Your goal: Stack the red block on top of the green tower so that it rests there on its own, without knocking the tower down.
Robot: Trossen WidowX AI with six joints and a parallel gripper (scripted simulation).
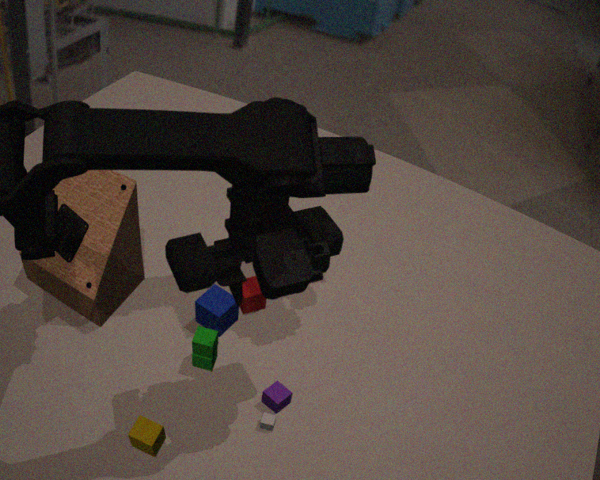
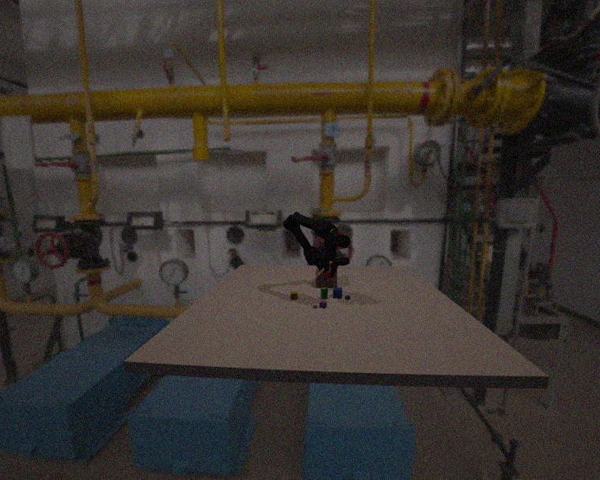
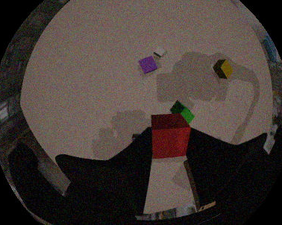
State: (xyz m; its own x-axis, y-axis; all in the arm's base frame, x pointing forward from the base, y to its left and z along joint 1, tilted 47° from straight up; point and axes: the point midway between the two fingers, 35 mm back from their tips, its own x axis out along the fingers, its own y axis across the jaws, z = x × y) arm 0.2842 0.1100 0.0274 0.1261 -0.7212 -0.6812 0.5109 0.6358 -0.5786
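Right now my gripper tip is 8 cm past the blue block, 4 cm to the right of it and 11 cm above it. The rest, counted from my gripper tip: small white cube 8 cm ahead, 6 cm to the right, 13 cm below; purple block 7 cm ahead, 3 cm to the right, 12 cm below; red block 1 cm above.
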